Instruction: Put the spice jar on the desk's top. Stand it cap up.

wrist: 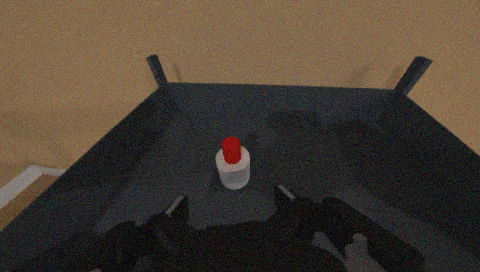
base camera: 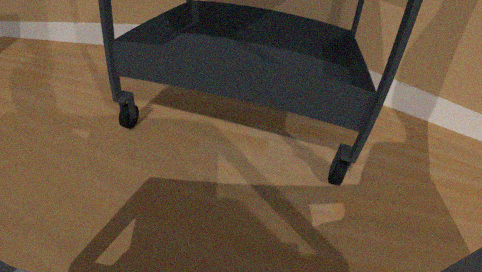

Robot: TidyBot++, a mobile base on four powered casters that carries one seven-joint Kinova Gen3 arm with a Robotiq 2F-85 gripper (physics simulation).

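Places are measured from the arm's base along level axes (x up, y left, z back), in metres.
Pixels of known places: gripper, fingertip midpoint: (wrist: 232,200).
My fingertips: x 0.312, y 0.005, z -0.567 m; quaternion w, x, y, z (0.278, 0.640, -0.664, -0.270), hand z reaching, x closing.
Ahead of a thing's pixels: the offset from my fingertips to its top centre. "pt": to the spot under its first point.
The spice jar @(dy -0.006, dx +0.023, dz -0.056 m) (wrist: 234,167), white with a red cap, stands cap up in the top tray of a dark cart (wrist: 280,91) (base camera: 240,82) in the wrist view. My gripper (wrist: 232,200) is open, with its fingertips apart at the lower middle of the wrist view. The jar shows just beyond the fingertips, between their lines, and is not held. The desk does not show in either view.
The tray has raised walls on its sides, and corner posts (wrist: 412,75) rise at its far corners. In the base camera view the cart's lower tray stands on caster wheels @(pt dy +0.192, dx -0.669, dz +0.065 m) (base camera: 128,114) before the wall. A white baseboard (base camera: 452,112) runs behind it.
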